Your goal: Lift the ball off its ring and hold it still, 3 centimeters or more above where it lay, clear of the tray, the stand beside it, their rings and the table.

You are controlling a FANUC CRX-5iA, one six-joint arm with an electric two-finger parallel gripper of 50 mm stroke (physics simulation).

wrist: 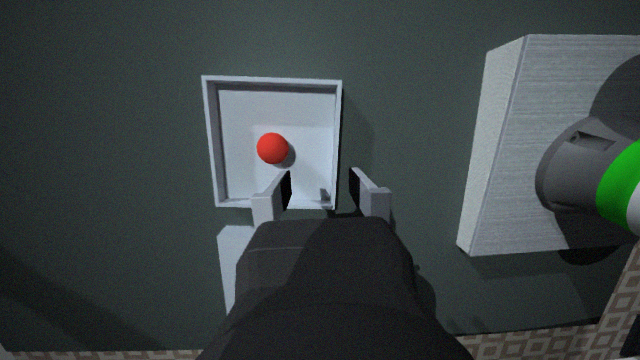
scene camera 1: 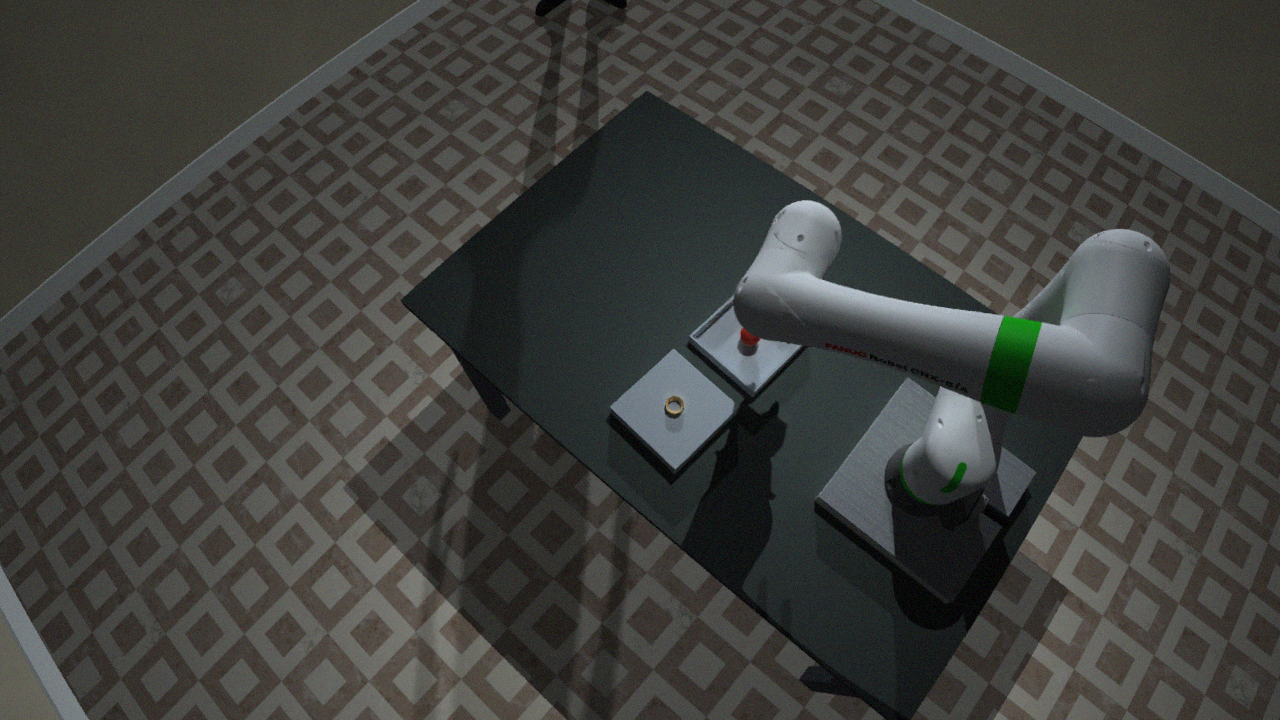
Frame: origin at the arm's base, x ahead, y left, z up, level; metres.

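Where they show: gripper, between the fingertips: (wrist: 319, 181); arm's base, origin of its link: (wrist: 582, 165) (scene camera 1: 920, 480).
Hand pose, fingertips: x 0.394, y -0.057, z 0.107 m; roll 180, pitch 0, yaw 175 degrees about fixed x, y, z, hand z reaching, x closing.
Things, the pixels of their centre, and the offset from my fingertips. "pt": a spot on its surface instead. Level surfaces: height alone.
- red ball, middle of its body: (wrist: 272, 148) (scene camera 1: 750, 334) dx +0.063, dy -0.023, dz -0.121 m
- shallow light grey tray, middle of its body: (wrist: 275, 147) (scene camera 1: 749, 338) dx +0.063, dy -0.023, dz -0.140 m
- gold ring, a spot on its surface: (scene camera 1: 666, 409) pt dx +0.108, dy +0.230, dz -0.109 m
- dark table, height of its surface: dz -0.154 m
The red ball (scene camera 1: 749, 338) (wrist: 272, 148) rests inside the shallow light grey tray (scene camera 1: 726, 360) (wrist: 272, 80); the arm covers the ball's upper edge in the scene view. The ring under the ball cannot be made out. The grey stand (scene camera 1: 642, 411) (wrist: 229, 265) is beside the tray and bears a gold ring (scene camera 1: 666, 409). My gripper (wrist: 319, 181) is open and empty, above the table. In the wrist view the ball shows up and to the left of the fingers, outside the gap between them. The arm hides the gripper in the scene view.
The dark table (scene camera 1: 572, 241) (wrist: 410, 100) carries the arm's base plate (scene camera 1: 872, 483) (wrist: 505, 165), to the right of the tray in the wrist view. The arm's forearm (scene camera 1: 895, 326) reaches across above the table and covers the tray's back corner in the scene view.
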